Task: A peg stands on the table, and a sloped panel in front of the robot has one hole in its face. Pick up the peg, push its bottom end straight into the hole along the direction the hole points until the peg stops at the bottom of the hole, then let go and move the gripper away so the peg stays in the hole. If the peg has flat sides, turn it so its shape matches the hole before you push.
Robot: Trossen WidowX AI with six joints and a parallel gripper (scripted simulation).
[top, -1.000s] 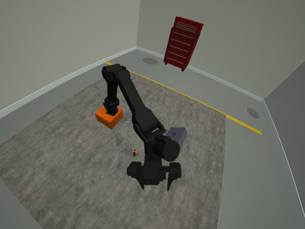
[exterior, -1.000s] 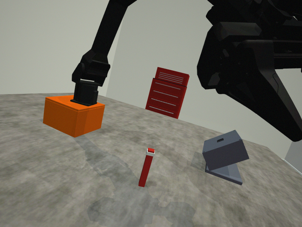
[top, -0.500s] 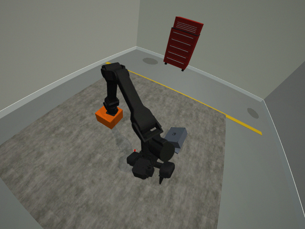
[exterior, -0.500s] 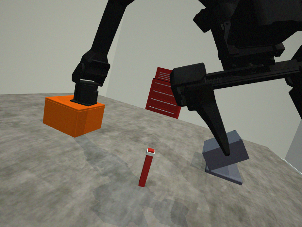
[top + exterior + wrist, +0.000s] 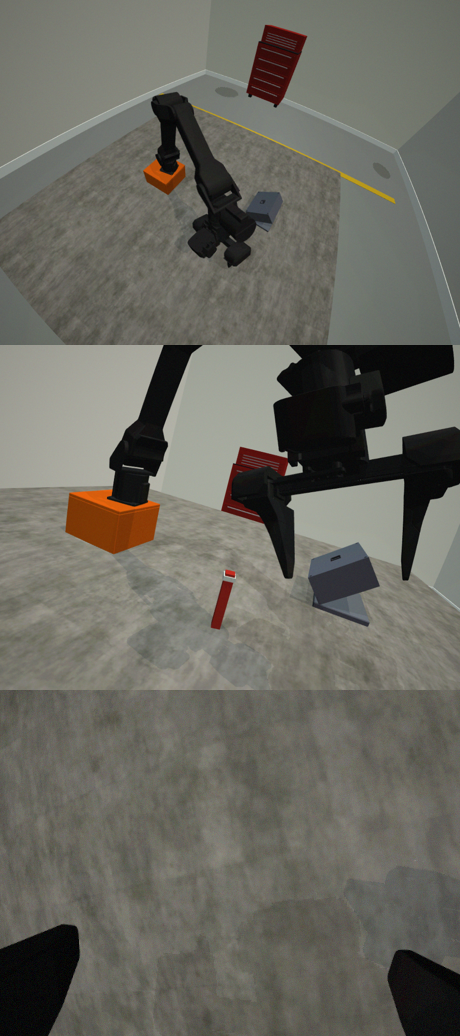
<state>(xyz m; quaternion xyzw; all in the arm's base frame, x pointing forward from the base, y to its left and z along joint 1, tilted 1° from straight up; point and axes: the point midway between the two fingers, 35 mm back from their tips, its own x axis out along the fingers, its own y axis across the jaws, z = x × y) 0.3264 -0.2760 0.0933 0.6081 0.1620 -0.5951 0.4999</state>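
The red square peg lies 90 mm behind my gripper tip, 100 mm to the left of it and 80 mm below it. From my gripper tip the other things lie so: grey sloped panel block 120 mm ahead, 280 mm to the left, 80 mm below.
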